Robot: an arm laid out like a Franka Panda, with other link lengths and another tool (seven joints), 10 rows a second.
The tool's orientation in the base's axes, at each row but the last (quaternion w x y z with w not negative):
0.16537 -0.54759 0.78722 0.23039
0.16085 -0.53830 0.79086 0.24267
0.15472 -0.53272 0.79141 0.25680
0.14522 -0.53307 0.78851 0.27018
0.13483 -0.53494 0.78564 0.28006
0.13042 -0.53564 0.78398 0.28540
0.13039 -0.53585 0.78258 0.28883
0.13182 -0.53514 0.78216 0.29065
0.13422 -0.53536 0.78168 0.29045
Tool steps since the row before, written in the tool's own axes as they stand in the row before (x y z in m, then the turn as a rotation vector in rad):
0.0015 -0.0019 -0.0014 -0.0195 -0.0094 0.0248
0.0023 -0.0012 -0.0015 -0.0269 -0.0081 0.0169
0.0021 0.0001 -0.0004 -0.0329 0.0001 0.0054
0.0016 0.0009 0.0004 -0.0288 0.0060 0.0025
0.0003 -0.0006 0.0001 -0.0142 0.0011 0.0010
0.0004 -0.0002 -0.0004 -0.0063 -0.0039 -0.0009
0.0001 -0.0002 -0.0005 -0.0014 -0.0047 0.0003
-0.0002 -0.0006 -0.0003 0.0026 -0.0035 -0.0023
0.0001 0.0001 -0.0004 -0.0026 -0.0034 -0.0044
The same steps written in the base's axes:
0.0013 -0.0025 0.0001 0.0158 0.0260 -0.0125
0.0003 -0.0030 -0.0002 0.0173 0.0278 -0.0019
-0.0009 -0.0018 -0.0007 0.0124 0.0282 0.0127
-0.0015 -0.0007 -0.0009 0.0056 0.0251 0.0145
0.0004 -0.0003 -0.0004 0.0045 0.0117 0.0068
0.0001 -0.0006 0.0001 0.0061 0.0033 0.0027
0.0002 -0.0004 0.0003 0.0048 0.0000 -0.0010
0.0007 -0.0002 0.0002 0.0024 -0.0043 -0.0006
-0.0001 -0.0003 0.0003 0.0046 -0.0015 0.0038

